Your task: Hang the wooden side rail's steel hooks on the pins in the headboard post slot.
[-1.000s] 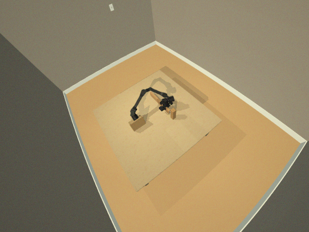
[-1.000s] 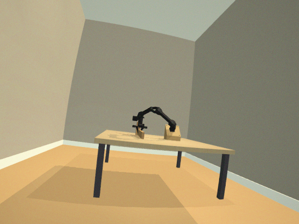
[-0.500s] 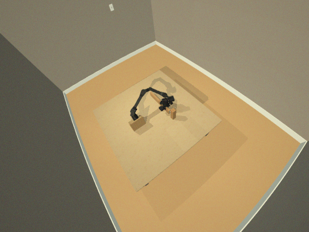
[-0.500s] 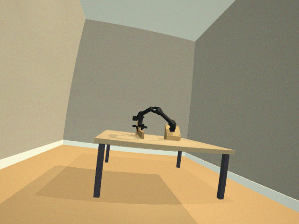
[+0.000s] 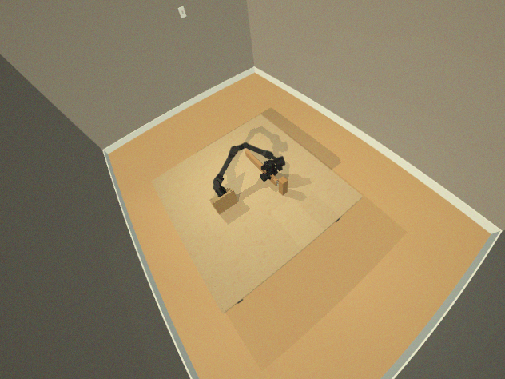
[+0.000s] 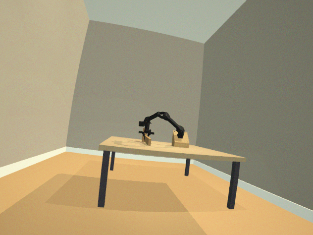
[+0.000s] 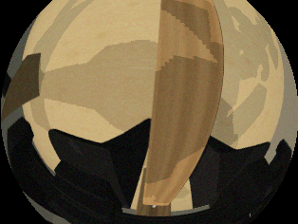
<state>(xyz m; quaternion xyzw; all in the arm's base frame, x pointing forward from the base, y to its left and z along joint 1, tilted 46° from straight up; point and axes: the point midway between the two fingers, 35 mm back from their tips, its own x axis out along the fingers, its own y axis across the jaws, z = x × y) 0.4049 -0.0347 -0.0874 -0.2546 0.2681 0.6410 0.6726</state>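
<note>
Right now my gripper tip is 14 cm to the left of the headboard post and 4 cm below it.
</note>
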